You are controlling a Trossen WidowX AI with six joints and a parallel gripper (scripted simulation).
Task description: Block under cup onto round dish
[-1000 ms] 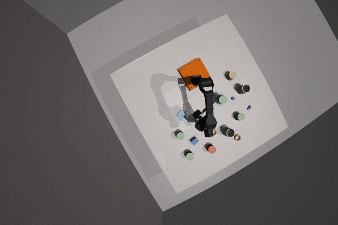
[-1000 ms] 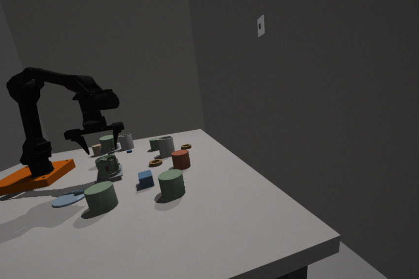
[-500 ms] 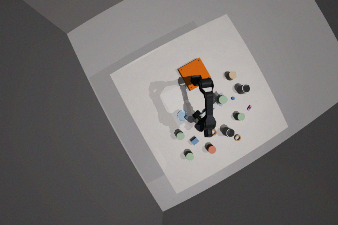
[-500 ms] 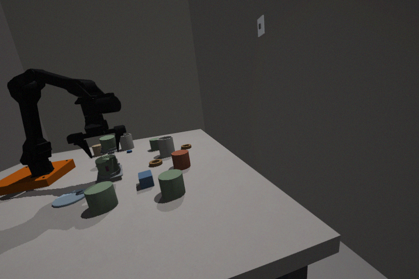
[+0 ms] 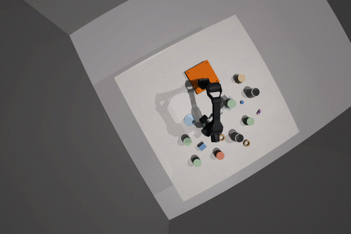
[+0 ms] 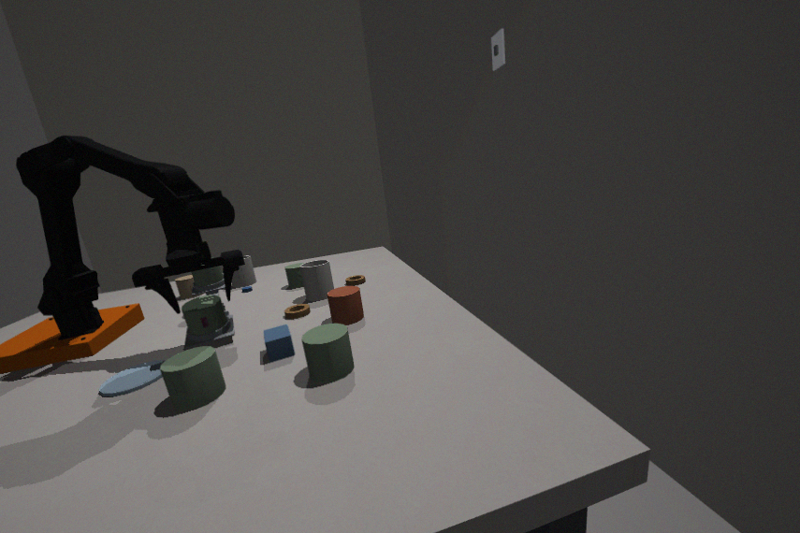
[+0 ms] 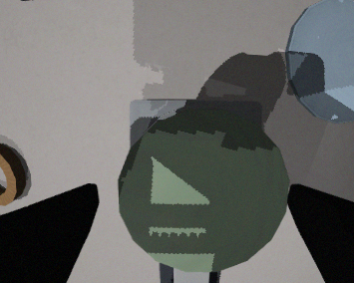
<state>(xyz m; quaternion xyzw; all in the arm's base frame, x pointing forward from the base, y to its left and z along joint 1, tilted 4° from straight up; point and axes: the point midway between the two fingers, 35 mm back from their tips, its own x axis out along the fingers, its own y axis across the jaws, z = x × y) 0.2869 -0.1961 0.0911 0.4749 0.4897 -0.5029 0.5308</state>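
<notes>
Right now the pale teal block is 4 cm below my gripper tip. Round my gripper tip: light blue round dish 12 cm behind, 8 cm to the right, 8 cm below; red cylinder 28 cm ahead, 7 cm to the right, 4 cm below; green cup 2 cm to the right, 2 cm below.
</notes>
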